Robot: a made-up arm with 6 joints. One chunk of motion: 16 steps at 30 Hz.
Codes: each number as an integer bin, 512 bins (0 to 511) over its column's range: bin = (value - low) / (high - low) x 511, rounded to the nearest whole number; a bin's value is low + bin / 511 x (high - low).
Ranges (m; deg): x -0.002..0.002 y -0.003..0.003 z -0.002..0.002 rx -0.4..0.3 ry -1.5..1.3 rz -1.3..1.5
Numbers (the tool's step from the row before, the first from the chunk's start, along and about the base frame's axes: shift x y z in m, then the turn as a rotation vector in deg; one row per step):
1: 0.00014 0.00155 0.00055 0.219 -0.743 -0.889
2: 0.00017 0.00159 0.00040 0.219 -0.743 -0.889
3: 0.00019 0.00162 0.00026 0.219 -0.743 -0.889
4: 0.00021 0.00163 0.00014 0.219 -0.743 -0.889
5: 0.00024 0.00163 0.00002 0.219 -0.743 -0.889
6: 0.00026 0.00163 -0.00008 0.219 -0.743 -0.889
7: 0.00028 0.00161 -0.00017 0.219 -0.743 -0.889
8: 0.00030 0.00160 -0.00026 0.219 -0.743 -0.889
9: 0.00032 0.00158 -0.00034 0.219 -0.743 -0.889
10: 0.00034 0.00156 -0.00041 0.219 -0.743 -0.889
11: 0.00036 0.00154 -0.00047 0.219 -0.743 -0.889
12: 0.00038 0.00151 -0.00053 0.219 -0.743 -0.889
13: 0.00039 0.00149 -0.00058 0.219 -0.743 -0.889
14: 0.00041 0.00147 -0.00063 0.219 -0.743 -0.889
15: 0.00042 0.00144 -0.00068 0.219 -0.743 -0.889
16: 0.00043 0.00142 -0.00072 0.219 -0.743 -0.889
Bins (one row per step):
1: 273 388 326 452 138 75
2: 277 391 307 452 138 75
3: 280 393 289 452 138 75
4: 282 394 273 452 138 75
5: 286 394 258 452 138 75
6: 289 394 245 452 138 75
7: 291 393 234 452 138 75
8: 294 392 222 452 138 75
9: 296 390 212 452 138 75
10: 299 388 203 452 138 75
11: 301 387 195 452 138 75
12: 304 384 188 452 138 75
13: 305 382 181 452 138 75
14: 308 381 175 452 138 75
15: 309 378 169 452 138 75
16: 310 376 164 452 138 75

